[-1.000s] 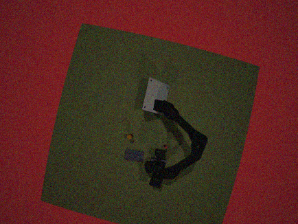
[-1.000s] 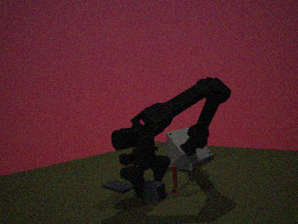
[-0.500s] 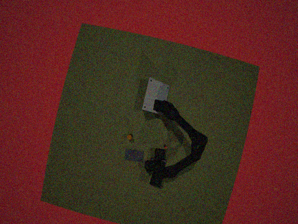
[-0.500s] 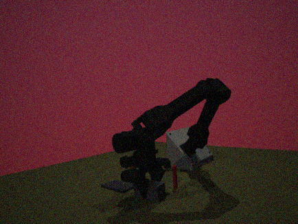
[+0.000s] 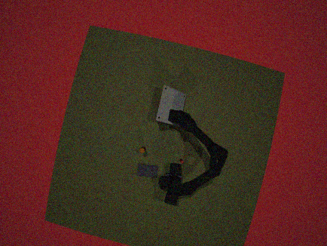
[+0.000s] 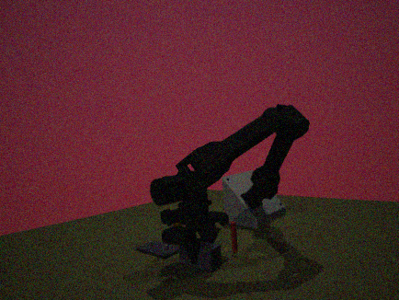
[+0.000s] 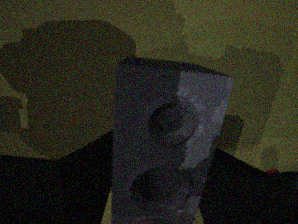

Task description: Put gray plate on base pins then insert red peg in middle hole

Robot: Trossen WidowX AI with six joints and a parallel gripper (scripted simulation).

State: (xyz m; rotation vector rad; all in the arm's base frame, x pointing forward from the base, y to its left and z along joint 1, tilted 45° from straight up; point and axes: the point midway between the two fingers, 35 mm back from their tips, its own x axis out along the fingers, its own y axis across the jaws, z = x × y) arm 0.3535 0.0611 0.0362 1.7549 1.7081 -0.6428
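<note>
Right now the red peg is 11 cm behind my gripper tip, 3 cm to the left of it and 3 cm above it. Round my gripper tip: gray plate: 3 cm above; orange cylinder: 13 cm behind, 20 cm to the right, 3 cm above.
</note>
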